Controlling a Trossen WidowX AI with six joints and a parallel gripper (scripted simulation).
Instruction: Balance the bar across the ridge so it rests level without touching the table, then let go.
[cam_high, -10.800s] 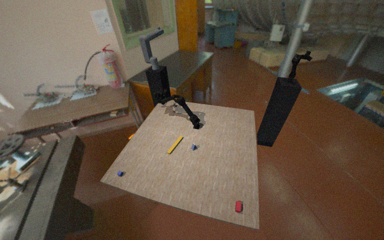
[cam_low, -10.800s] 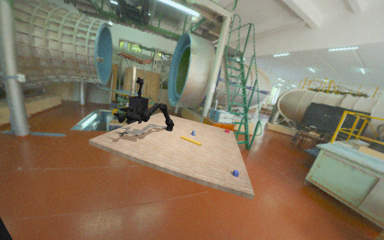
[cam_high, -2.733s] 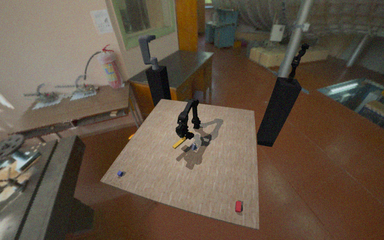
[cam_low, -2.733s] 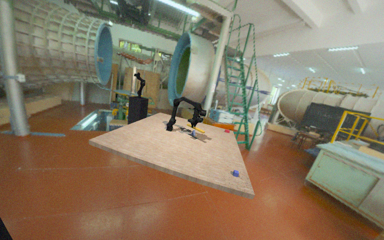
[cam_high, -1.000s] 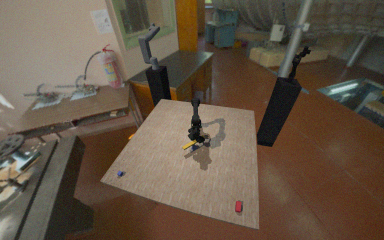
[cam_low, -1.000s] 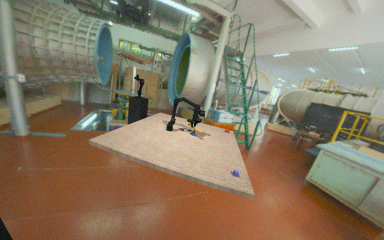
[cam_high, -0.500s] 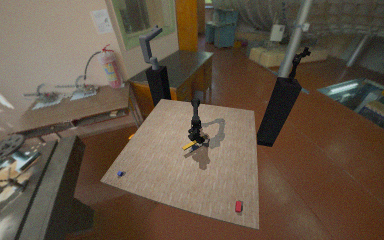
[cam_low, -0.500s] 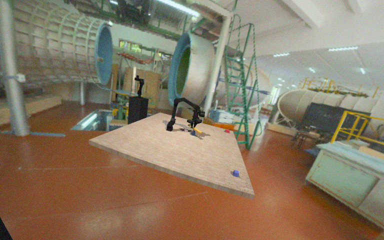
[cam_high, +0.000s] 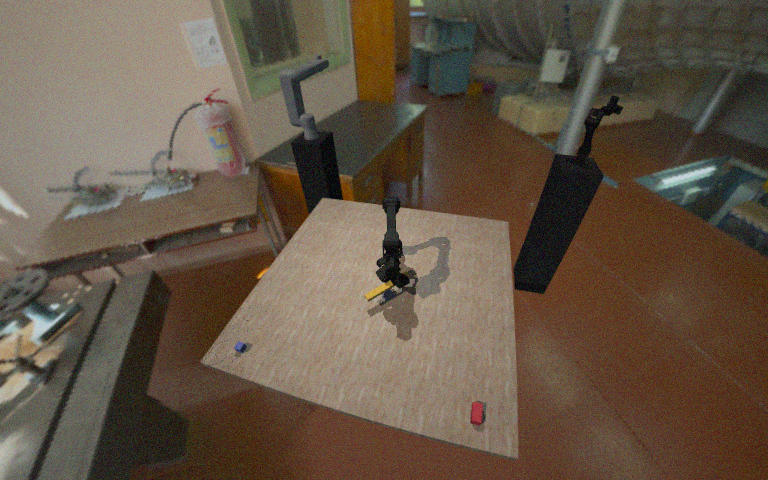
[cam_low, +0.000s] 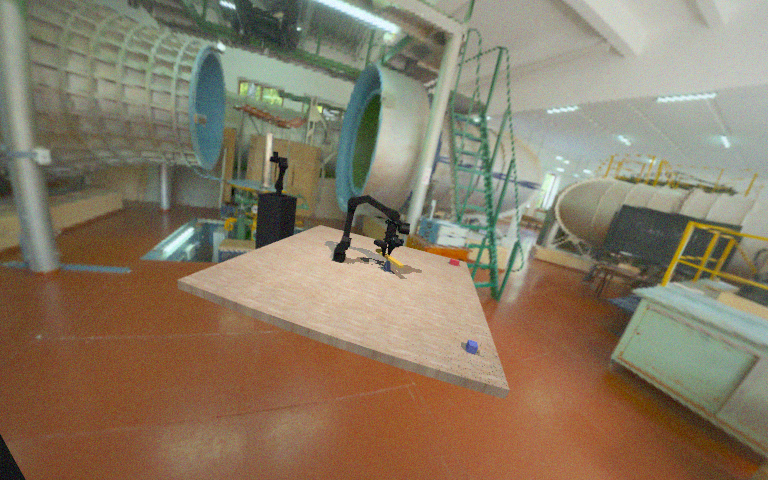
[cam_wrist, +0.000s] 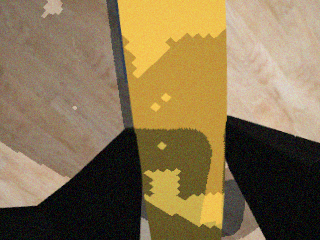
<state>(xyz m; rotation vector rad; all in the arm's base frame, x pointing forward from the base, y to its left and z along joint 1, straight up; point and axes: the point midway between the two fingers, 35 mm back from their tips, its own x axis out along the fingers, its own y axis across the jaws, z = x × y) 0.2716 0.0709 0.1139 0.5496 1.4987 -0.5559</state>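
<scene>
My gripper tip is 20 mm to the left of the yellow bar and 20 mm short of it. Round my gripper tip: blue cube: 570 mm to the right, 470 mm ahead, 60 mm below; red block: 470 mm ahead, 430 mm to the left, 60 mm below.
</scene>
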